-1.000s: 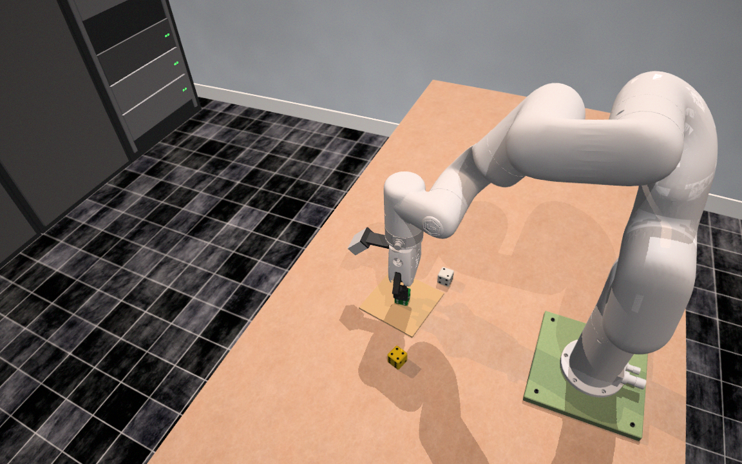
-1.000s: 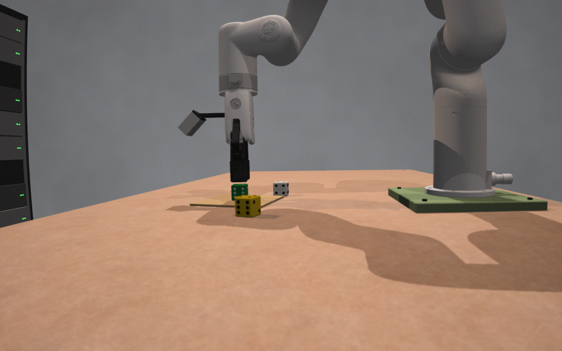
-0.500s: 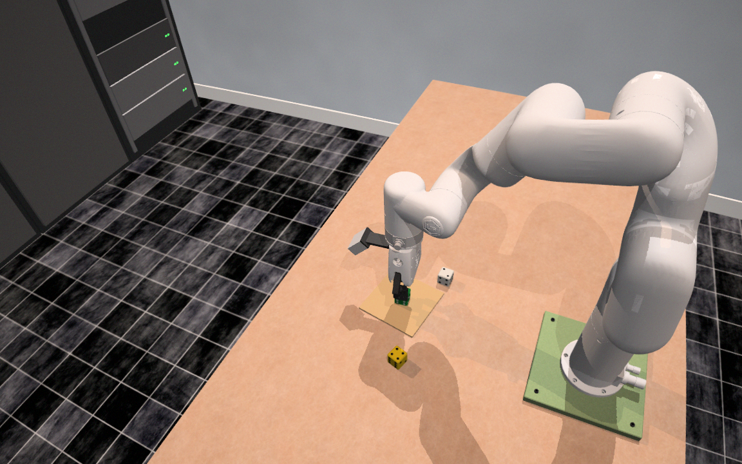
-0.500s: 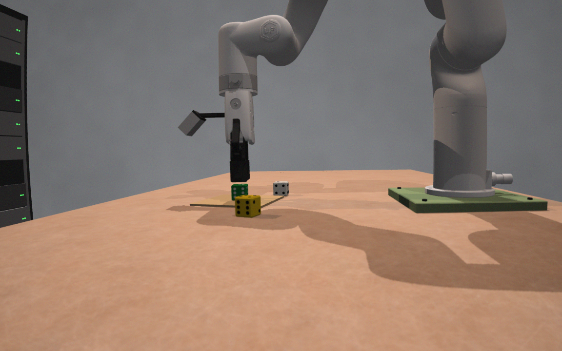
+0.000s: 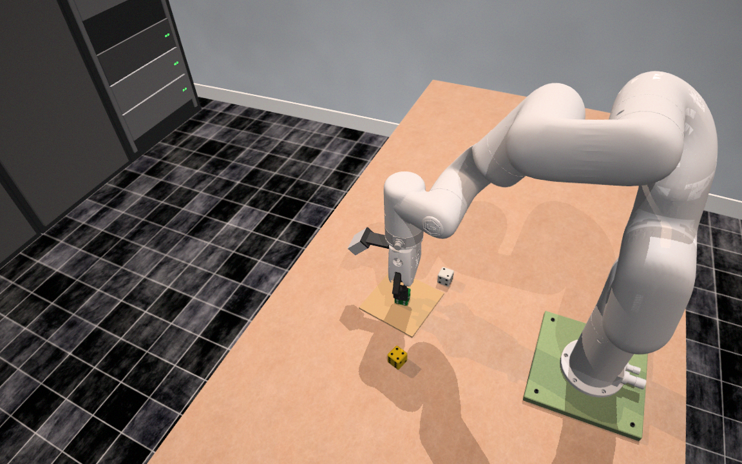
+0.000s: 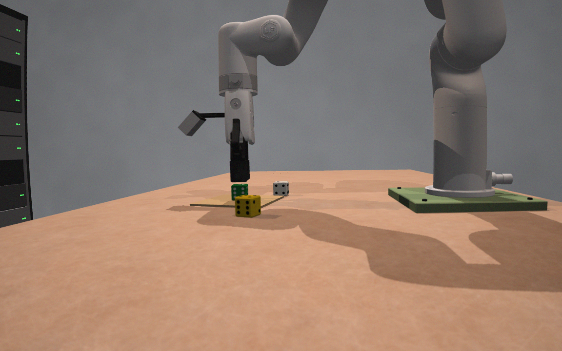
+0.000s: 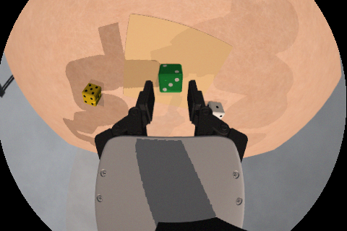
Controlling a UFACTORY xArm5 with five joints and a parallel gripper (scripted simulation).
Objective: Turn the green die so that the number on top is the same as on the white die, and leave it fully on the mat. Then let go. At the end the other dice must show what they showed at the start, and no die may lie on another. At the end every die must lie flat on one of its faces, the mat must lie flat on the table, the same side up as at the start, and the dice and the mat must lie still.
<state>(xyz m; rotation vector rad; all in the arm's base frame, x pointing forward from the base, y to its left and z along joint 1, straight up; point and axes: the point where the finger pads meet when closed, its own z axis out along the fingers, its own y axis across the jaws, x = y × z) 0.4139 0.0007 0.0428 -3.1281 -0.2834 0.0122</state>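
Now: the green die 4 cm below my hand. Also, from my hand: tan mat: 6 cm below; then white die: 10 cm to the right, 6 cm behind, 4 cm below; then yellow die: 14 cm to the left, 5 cm behind, 4 cm below.
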